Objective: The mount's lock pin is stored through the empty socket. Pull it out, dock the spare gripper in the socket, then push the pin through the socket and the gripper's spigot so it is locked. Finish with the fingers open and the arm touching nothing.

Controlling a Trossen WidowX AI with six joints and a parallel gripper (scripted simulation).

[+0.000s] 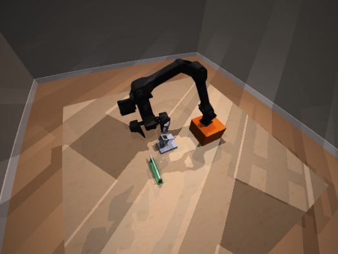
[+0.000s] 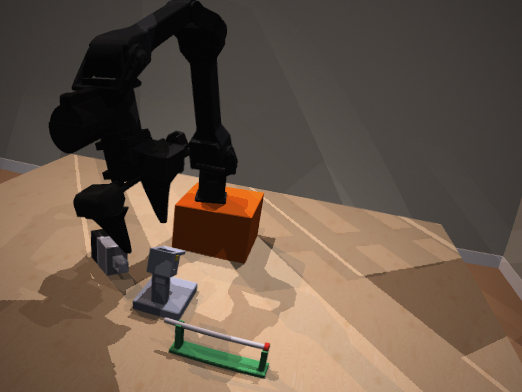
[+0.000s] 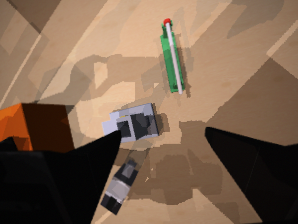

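Now: the spare gripper 15 cm behind my gripper tip, 12 cm below it and 9 cm to the right of it. Round my gripper tip: socket 9 cm below, 7 cm behind, 2 cm to the left; green rack 12 cm to the left, 12 cm below, 7 cm ahead.
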